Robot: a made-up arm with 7 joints. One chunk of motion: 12 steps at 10 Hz.
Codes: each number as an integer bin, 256 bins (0 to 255) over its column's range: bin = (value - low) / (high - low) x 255, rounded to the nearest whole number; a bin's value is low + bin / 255 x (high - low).
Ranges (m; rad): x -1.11..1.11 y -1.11..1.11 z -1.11..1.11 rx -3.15..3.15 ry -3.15..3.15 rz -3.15..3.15
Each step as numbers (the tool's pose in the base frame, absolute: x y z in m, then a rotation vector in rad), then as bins.
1 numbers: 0.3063 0.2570 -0.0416 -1.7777 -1.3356 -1.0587
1 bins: 163 157 123 56 73 85
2 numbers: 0.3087 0.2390 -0.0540 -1.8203 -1.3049 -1.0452
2 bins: 163 155 121 54 75 85
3 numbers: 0.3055 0.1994 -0.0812 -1.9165 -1.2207 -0.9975
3 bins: 163 150 118 50 78 87
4 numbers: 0.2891 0.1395 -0.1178 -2.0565 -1.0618 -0.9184
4 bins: 161 144 114 44 85 90
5 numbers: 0.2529 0.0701 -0.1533 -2.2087 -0.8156 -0.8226
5 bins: 157 136 110 38 94 94
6 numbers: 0.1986 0.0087 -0.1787 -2.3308 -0.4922 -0.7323
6 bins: 150 128 107 33 108 98
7 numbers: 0.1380 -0.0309 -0.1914 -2.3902 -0.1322 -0.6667
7 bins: 143 124 106 31 122 101
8 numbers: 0.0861 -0.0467 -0.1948 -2.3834 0.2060 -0.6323
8 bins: 137 122 105 31 136 102
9 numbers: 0.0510 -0.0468 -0.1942 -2.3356 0.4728 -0.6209
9 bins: 133 122 105 33 147 102
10 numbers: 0.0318 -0.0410 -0.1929 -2.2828 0.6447 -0.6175
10 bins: 131 123 105 35 154 103
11 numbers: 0.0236 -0.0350 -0.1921 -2.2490 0.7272 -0.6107
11 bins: 130 123 105 36 157 103
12 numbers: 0.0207 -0.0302 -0.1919 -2.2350 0.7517 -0.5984
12 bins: 130 124 105 37 158 103
